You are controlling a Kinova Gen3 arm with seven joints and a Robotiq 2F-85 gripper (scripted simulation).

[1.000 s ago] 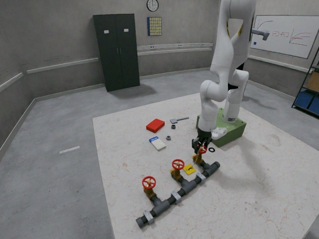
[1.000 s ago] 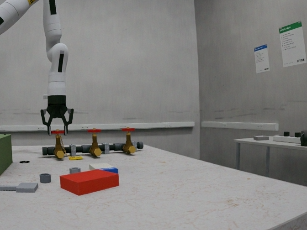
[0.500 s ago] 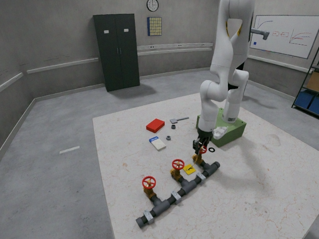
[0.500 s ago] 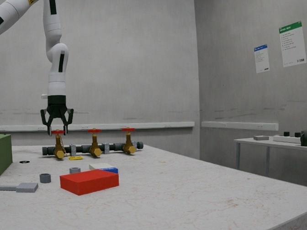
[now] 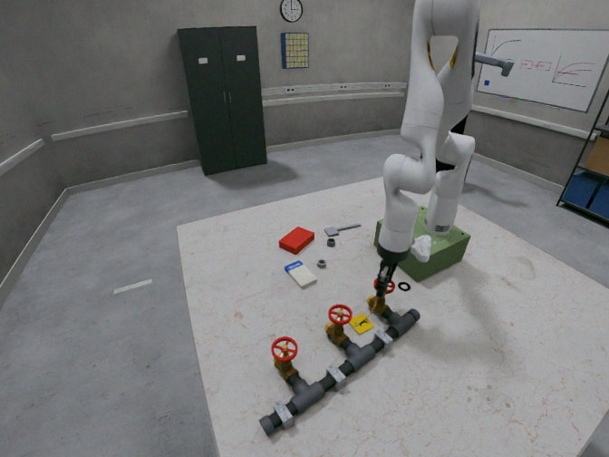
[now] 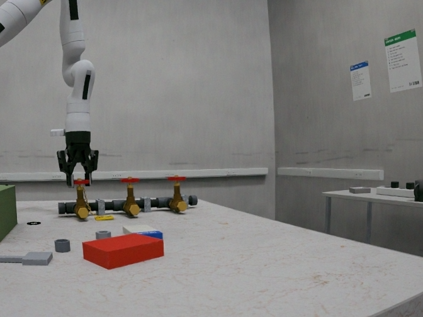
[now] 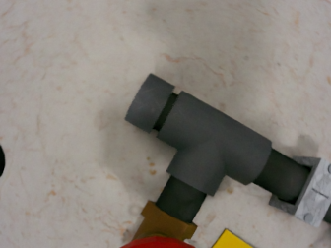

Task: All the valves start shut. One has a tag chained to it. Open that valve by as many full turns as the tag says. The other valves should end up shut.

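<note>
Right now my hand is 80 mm short of the yellow tag, 20 mm to the right of it and 110 mm above it. Round my hand: red block (100 mm ahead, 410 mm to the right, 100 mm below); then white-and-blue box (150 mm ahead, 230 mm to the right, 100 mm below); then grey flat tool (90 mm behind, 420 mm to the right, 100 mm below).
</note>
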